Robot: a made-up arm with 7 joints. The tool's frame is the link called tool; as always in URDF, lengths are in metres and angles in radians. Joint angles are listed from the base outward. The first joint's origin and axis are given. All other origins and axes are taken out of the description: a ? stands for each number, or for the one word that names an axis. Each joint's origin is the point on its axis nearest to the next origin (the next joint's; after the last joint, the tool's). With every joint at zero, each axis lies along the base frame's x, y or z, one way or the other. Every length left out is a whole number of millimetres.
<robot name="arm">
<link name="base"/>
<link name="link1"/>
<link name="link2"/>
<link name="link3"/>
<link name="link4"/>
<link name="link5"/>
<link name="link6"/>
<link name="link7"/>
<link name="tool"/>
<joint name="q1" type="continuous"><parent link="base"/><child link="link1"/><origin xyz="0.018 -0.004 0.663" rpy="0.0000 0.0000 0.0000"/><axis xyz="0 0 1"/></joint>
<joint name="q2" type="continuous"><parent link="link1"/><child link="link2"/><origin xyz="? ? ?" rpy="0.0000 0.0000 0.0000"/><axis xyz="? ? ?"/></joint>
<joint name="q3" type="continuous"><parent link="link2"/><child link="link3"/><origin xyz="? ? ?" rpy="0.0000 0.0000 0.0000"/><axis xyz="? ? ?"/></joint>
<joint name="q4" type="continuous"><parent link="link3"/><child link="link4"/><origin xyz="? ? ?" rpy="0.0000 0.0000 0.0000"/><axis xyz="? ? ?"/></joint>
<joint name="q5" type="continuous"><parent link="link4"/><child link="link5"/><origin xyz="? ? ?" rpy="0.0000 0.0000 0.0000"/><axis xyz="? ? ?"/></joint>
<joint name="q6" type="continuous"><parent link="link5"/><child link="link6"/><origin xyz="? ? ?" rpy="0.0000 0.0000 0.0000"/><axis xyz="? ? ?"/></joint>
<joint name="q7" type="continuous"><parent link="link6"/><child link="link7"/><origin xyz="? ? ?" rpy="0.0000 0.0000 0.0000"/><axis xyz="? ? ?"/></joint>
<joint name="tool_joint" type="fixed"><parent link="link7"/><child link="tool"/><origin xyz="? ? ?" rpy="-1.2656 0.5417 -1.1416"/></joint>
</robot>
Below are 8 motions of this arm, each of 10 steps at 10 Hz.
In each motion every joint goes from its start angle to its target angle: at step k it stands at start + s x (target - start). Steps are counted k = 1, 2, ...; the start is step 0. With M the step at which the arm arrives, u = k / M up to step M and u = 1 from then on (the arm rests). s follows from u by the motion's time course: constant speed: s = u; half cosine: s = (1 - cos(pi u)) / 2; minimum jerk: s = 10 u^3 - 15 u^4 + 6 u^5.
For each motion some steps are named. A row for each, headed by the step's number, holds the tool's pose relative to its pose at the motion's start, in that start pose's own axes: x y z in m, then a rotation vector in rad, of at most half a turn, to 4 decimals.
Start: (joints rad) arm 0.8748 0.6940 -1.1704 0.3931 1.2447 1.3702 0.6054
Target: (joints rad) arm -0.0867 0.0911 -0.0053 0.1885 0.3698 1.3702 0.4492
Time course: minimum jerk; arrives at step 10
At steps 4, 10:
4: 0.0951 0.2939 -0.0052 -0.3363 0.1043 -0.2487
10: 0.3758 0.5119 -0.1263 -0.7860 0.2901 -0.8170

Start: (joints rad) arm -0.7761 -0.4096 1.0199 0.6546 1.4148 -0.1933 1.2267
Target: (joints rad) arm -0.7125 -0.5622 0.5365 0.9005 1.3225 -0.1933 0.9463
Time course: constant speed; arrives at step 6
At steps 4, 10:
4: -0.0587 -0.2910 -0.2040 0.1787 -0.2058 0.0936
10: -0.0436 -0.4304 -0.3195 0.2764 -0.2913 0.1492

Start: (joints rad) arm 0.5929 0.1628 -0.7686 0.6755 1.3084 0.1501 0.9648
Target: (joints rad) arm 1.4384 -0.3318 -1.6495 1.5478 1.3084 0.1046 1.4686
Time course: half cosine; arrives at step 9
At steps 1, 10:
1: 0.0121 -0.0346 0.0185 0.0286 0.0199 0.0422
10: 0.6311 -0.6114 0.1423 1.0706 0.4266 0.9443

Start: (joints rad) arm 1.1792 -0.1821 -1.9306 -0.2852 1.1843 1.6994 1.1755
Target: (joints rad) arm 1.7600 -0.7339 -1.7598 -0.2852 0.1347 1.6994 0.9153
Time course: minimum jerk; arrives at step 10
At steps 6, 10:
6: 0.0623 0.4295 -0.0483 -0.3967 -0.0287 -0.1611
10: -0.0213 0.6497 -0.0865 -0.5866 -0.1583 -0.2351

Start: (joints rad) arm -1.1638 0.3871 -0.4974 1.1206 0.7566 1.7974 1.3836
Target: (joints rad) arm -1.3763 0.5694 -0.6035 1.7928 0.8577 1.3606 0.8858
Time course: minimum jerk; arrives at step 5
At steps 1, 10:
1: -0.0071 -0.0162 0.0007 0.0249 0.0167 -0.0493
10: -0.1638 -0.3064 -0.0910 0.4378 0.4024 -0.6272

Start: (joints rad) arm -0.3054 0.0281 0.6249 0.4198 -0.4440 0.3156 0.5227
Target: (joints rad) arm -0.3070 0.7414 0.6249 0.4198 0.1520 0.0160 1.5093
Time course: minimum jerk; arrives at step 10
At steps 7, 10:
7: -0.2266 0.1491 -0.5680 -0.1052 -0.2597 0.7675
10: -0.2422 0.2085 -0.6806 -0.1639 -0.2678 0.8761

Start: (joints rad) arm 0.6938 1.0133 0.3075 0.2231 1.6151 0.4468 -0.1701
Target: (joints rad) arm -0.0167 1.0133 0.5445 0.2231 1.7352 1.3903 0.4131
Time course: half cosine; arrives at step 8
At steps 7, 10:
7: 0.4888 0.2031 0.0927 0.7310 -0.0203 0.3798
10: 0.5088 0.2136 0.0881 0.7617 -0.0259 0.3885

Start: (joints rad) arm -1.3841 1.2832 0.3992 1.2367 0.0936 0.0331 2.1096
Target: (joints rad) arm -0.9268 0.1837 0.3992 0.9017 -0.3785 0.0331 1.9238
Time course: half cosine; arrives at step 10
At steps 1, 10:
1: -0.0093 0.0022 0.0194 0.0068 0.0127 -0.0031
10: 0.1547 0.1049 0.8411 0.1993 0.5328 -0.3474

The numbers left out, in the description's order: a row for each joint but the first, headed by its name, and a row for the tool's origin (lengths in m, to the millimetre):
q2: xyz 0.007 -0.118 0.000, axis 0 -1 0
q3: xyz 0.023 0.000 0.442, axis 0 0 1
q4: xyz 0.009 0.054 0.000, axis 0 1 0
q5: xyz -0.048 0.000 0.645, axis 0 0 1
q6: xyz 0.019 -0.158 0.000, axis 0 -1 0
q7: xyz 0.014 0.000 0.176, axis 1 0 0
tool: xyz 0.000 0.003 0.022

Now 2 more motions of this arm.
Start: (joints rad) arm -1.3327 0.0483 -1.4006 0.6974 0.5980 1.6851 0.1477
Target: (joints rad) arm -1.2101 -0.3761 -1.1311 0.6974 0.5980 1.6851 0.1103
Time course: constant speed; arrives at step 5
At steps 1, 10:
1: -0.0042 0.1166 0.0031 -0.1033 -0.0067 0.0495
10: -0.0577 0.5660 -0.1016 -0.5176 -0.0172 0.2439

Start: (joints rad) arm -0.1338 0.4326 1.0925 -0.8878 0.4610 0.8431 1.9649
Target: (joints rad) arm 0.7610 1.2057 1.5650 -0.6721 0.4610 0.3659 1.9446
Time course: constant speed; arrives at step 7
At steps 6, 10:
6: -0.3898 0.1794 -0.1978 -0.3741 0.5216 0.7640
10: -0.4595 0.2124 -0.2722 -0.5005 0.6225 0.8098

